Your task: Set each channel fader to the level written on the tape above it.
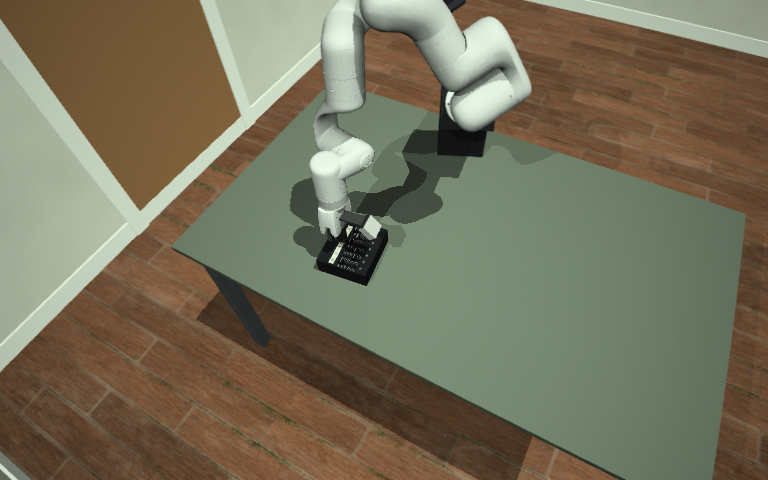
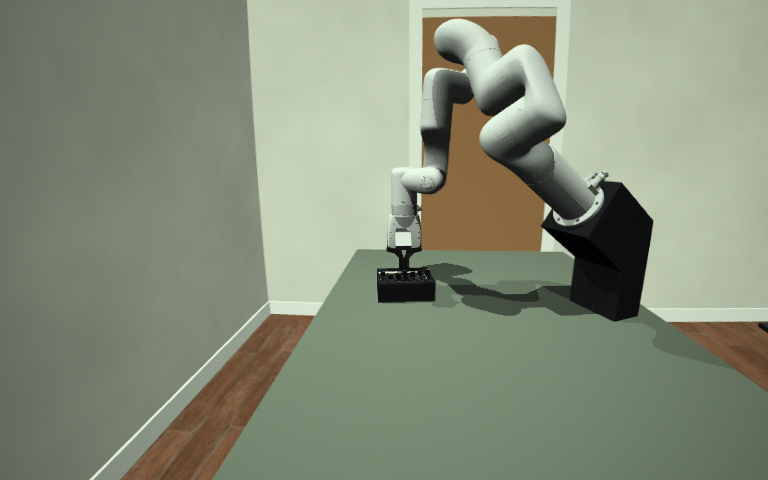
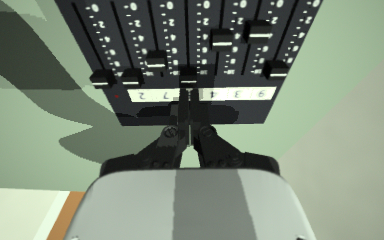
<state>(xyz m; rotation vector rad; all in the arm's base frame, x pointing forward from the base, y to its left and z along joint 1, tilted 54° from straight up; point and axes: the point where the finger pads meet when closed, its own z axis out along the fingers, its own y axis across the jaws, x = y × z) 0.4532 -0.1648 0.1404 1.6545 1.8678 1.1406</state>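
Now: hand 50 mm past the channel 6 cap, 10 mm to the right of it and 10 mm above it. Also, from my hand: master cap: 70 mm behind, 10 mm below.
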